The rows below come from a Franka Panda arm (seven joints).
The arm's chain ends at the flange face. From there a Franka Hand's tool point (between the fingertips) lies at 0.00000 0.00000 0.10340 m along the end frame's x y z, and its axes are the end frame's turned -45 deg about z.
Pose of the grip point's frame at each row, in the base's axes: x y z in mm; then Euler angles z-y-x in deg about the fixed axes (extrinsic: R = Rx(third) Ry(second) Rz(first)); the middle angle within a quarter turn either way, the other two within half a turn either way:
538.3, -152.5, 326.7, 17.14, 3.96, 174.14
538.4, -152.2, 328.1, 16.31, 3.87, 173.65
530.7, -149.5, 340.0, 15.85, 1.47, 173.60
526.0, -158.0, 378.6, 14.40, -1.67, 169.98
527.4, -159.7, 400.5, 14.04, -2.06, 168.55
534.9, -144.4, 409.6, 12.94, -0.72, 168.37
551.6, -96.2, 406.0, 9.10, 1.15, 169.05
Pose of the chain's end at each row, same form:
531.2, -142.0, 429.3, 62.14, 3.96, 174.14
531.4, -140.8, 430.6, 61.31, 3.87, 173.65
528.0, -138.0, 442.7, 60.85, 1.47, 173.60
529.0, -140.0, 480.4, 59.40, -1.67, 169.98
531.1, -139.2, 501.8, 59.04, -2.06, 168.55
536.2, -123.6, 510.9, 57.94, -0.72, 168.37
549.5, -76.6, 507.5, 54.10, 1.15, 169.05

